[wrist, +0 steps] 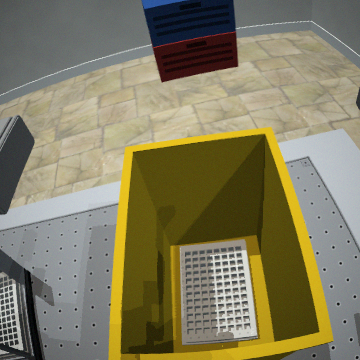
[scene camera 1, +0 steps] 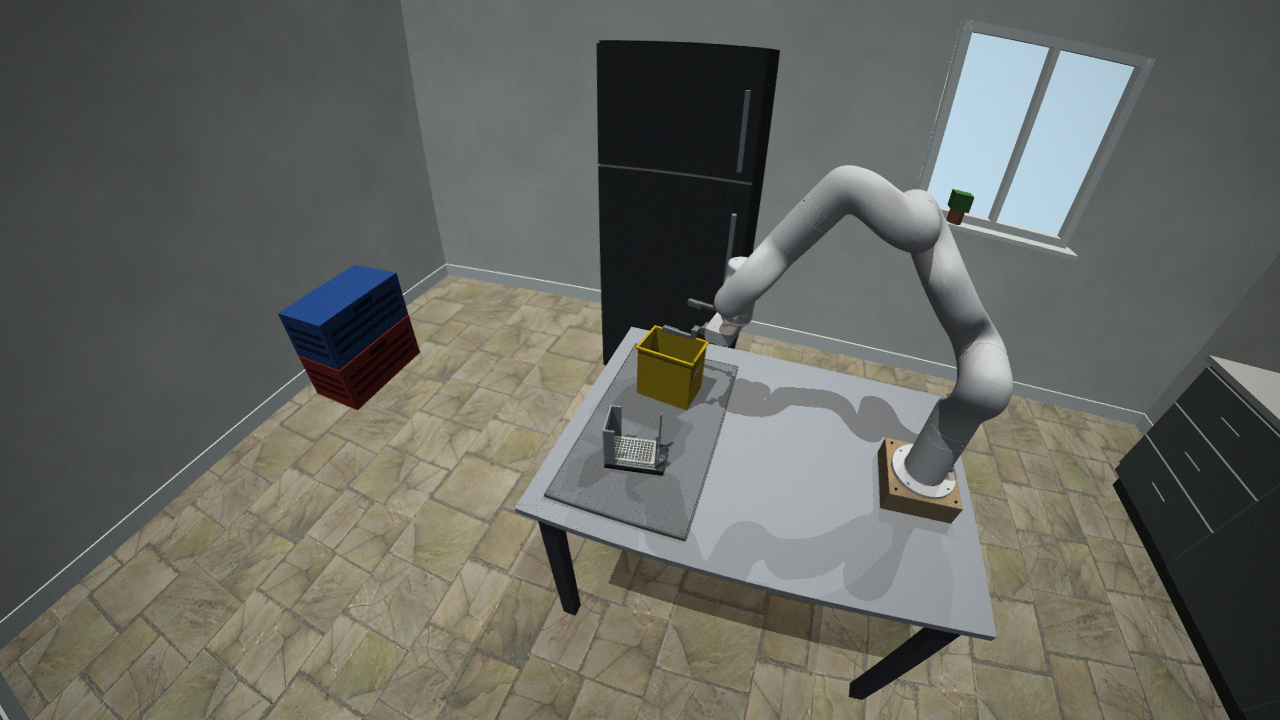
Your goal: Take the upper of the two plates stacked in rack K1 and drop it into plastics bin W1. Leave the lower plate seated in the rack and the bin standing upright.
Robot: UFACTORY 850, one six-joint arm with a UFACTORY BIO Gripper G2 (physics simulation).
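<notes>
The yellow bin W1 [scene camera 1: 668, 377] [wrist: 200, 185] stands upright on the perforated mat. One white gridded plate [wrist: 217, 292] lies flat on the bin's floor, with its grid facing up; the bin walls hide it in the scene view. Another white plate [scene camera 1: 635, 450] [wrist: 7, 307] sits level in rack K1 [scene camera 1: 611, 438], which stands on the mat in front of the bin in the scene view. My gripper [scene camera 1: 679, 316] is wide open and empty, above the bin's rim. Parts of its fingers show at the left and right edges of the wrist view.
The grey perforated mat [scene camera 1: 617, 497] [wrist: 75, 260] lies on the table [scene camera 1: 805, 465]. The arm's wooden base block [scene camera 1: 917, 503] is at the table's right. A dark fridge [scene camera 1: 680, 116] stands behind the table. Blue [scene camera 1: 349, 304] and red [scene camera 1: 366, 367] crates are stacked on the floor.
</notes>
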